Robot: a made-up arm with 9 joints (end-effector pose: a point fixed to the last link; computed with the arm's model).
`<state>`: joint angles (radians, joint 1 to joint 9).
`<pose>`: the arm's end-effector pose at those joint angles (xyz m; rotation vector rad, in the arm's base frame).
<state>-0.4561 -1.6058 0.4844 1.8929 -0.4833 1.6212 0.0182 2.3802 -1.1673</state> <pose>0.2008 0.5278 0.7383 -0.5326 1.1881 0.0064</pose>
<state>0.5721 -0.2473 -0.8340 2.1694 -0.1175 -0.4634 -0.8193 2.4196 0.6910</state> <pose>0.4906 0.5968 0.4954 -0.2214 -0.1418 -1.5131</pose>
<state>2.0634 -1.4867 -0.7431 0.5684 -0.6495 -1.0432 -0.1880 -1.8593 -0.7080</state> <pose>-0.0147 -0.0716 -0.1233 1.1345 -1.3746 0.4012</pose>
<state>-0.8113 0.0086 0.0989 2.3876 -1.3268 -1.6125 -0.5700 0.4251 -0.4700</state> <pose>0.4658 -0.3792 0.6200 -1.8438 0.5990 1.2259</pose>
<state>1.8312 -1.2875 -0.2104 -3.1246 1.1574 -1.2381 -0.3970 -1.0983 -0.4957</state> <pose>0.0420 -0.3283 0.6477 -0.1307 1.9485 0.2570</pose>
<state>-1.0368 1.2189 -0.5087 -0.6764 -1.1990 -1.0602 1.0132 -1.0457 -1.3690</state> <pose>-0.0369 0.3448 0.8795 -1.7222 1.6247 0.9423</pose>
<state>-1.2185 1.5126 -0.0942 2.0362 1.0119 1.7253 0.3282 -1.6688 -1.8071</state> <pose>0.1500 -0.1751 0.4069 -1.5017 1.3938 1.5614</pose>
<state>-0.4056 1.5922 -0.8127 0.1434 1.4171 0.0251 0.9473 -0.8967 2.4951</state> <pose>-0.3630 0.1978 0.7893 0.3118 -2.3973 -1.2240</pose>
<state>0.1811 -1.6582 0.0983 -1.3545 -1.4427 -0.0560 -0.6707 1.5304 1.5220</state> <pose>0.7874 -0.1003 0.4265 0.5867 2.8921 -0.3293</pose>
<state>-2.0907 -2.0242 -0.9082 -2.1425 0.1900 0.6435 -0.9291 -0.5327 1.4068</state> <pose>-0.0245 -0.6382 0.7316 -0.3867 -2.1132 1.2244</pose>
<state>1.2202 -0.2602 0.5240 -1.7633 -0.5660 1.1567 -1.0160 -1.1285 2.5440</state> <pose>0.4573 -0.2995 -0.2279 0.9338 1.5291 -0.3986</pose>
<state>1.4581 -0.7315 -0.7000 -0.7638 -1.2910 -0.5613 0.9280 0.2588 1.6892</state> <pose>0.4155 -0.0595 0.1401 1.9252 0.2568 0.1101</pose>
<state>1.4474 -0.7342 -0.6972 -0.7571 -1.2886 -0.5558 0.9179 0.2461 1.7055</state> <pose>0.4172 -0.0620 0.1401 1.9452 0.2366 0.0949</pose>
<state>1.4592 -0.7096 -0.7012 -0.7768 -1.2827 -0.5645 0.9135 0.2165 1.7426</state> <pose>0.4187 -0.0498 0.1325 1.9708 0.3041 0.0503</pose>
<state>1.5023 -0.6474 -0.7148 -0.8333 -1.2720 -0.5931 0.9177 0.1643 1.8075</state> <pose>0.4164 -0.0168 0.1134 1.9867 0.4928 -0.0445</pose>
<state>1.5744 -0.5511 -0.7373 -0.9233 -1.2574 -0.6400 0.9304 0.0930 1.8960</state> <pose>0.4024 0.0363 0.0825 1.9529 0.7842 -0.1984</pose>
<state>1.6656 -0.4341 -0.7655 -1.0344 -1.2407 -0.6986 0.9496 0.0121 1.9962</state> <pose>0.3688 0.1011 0.0454 1.8303 1.1187 -0.3929</pose>
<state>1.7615 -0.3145 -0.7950 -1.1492 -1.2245 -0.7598 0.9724 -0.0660 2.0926</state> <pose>0.3170 0.1648 0.0123 1.6214 1.4227 -0.5781</pose>
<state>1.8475 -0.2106 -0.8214 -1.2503 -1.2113 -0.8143 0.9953 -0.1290 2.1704</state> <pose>0.2597 0.2166 -0.0087 1.3828 1.6475 -0.7066</pose>
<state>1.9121 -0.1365 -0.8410 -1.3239 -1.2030 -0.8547 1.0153 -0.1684 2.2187</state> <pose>0.2126 0.2516 -0.0176 1.1886 1.7867 -0.7658</pose>
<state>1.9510 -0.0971 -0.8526 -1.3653 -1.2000 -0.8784 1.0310 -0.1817 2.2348</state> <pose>0.1849 0.2707 -0.0194 1.0791 1.8617 -0.7730</pose>
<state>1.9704 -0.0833 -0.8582 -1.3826 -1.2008 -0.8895 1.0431 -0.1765 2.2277</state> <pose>0.1734 0.2794 -0.0185 1.0393 1.9006 -0.7533</pose>
